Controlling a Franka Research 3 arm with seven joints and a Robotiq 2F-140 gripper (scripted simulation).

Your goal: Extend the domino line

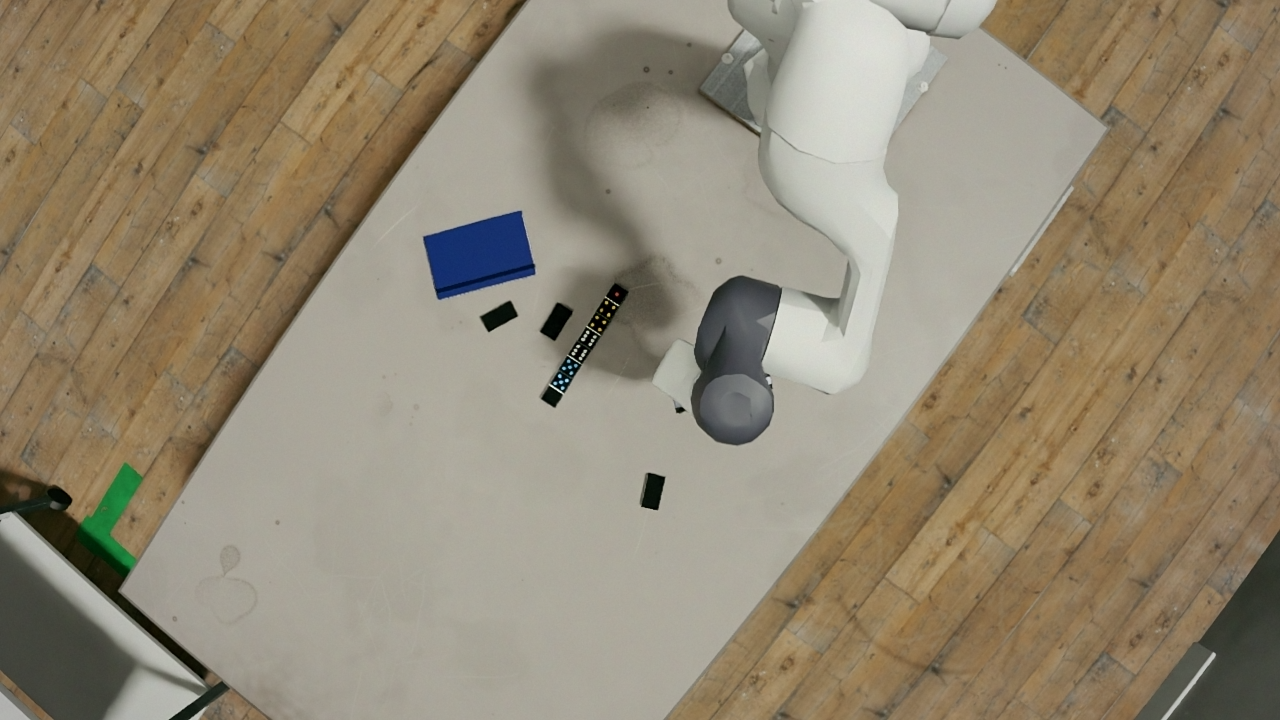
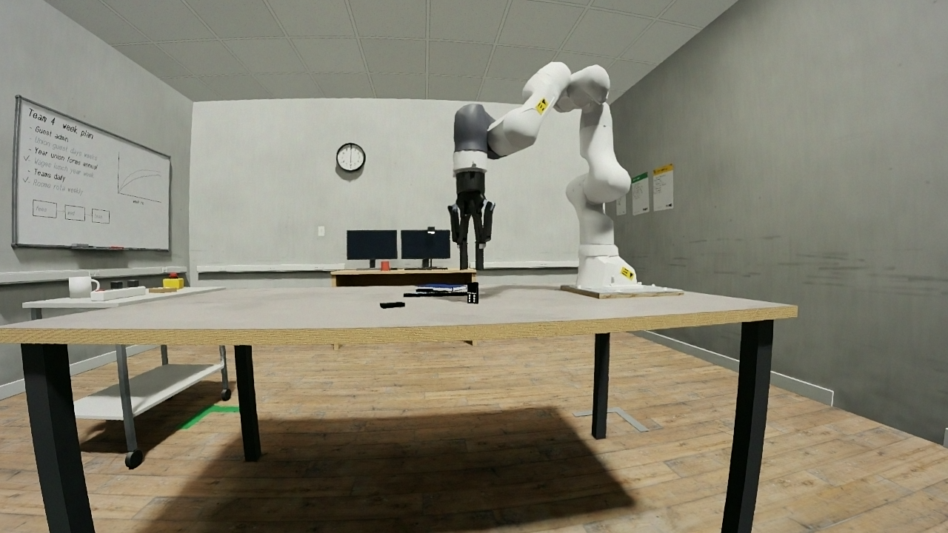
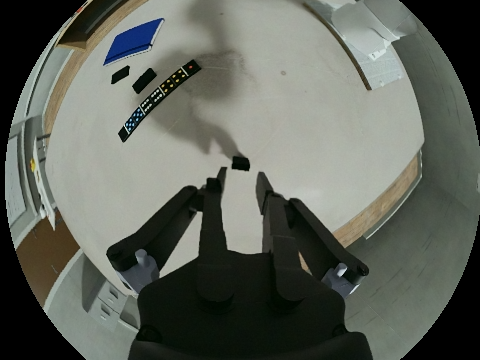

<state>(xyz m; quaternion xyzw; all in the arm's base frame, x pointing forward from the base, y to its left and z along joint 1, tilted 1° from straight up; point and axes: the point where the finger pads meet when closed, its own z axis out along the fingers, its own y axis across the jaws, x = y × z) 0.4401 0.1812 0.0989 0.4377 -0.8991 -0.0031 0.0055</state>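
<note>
Now: hand 9 cm above the domino and 1 cm to the left of it. The rest, counted from my hand: blue book: 43 cm to the right, 11 cm below, 7 cm ahead.
</note>
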